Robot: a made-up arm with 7 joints.
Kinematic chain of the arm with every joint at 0, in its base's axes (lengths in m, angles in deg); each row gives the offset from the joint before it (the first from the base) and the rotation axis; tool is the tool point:
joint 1: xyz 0 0 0.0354 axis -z
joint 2: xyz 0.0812 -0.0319 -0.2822 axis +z
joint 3: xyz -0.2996 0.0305 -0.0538 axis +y
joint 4: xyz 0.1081 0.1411 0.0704 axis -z
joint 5: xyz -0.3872 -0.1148 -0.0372 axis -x
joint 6: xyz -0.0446 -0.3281 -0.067 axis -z
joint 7: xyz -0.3 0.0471 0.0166 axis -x
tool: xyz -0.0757 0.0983 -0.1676
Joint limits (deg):
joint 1: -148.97..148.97
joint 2: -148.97..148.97
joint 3: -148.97..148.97
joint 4: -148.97..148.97
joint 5: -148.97..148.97
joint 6: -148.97..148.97
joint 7: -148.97..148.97
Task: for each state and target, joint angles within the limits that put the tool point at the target. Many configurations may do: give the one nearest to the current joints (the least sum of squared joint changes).
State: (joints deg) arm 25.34 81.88 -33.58 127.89 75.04 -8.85 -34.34
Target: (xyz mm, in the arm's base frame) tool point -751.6 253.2 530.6
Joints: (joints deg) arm 28.55 81.12 -55.02 148.97 88.40 -39.74 -35.57
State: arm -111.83 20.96 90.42 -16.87 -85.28 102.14 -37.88
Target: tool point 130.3 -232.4 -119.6
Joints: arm -115.84 29.12 75.90 -11.68 -73.18 83.73 -21.28
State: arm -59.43 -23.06 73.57 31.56 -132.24 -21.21 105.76
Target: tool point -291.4 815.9 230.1
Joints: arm -38.09 -40.33 93.53 17.21 -148.15 -9.06 99.18
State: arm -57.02 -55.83 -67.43 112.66 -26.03 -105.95 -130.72
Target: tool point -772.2 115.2 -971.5
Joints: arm -76.02 -36.08 -60.68 89.45 -18.37 -110.47 -132.35
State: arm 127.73 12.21 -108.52 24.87 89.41 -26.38 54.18
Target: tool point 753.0 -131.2 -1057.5
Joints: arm 143.14 -5.21 -108.15 44.42 100.63 -23.43 54.81
